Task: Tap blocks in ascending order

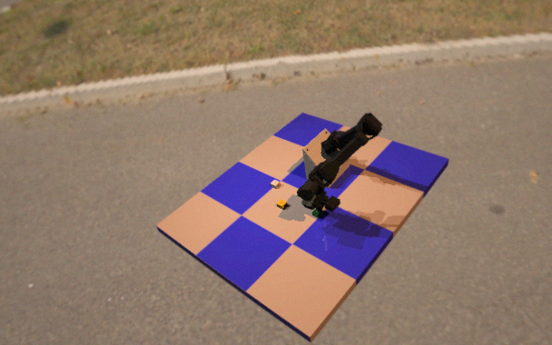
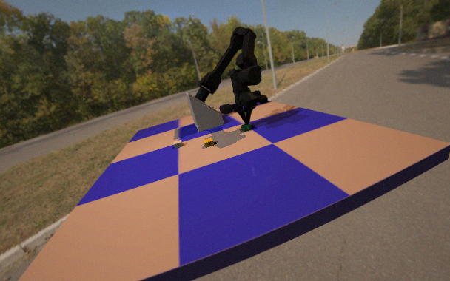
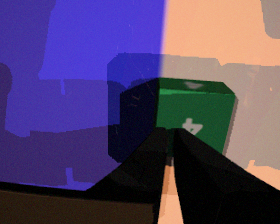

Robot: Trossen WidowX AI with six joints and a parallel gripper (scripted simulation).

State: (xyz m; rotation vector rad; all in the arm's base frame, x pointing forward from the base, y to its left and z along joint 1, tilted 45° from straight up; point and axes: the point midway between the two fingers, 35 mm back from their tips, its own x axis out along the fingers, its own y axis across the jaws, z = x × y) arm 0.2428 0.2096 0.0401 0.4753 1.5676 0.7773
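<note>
Now: gripper tip 10 mm to the left of the green block, 10 mm short of it and 10 mm above it. Round my gripper tip: white block: 300 mm to the right, 10 mm below; then orange block: 170 mm to the right, 70 mm ahead, 10 mm below.
</note>
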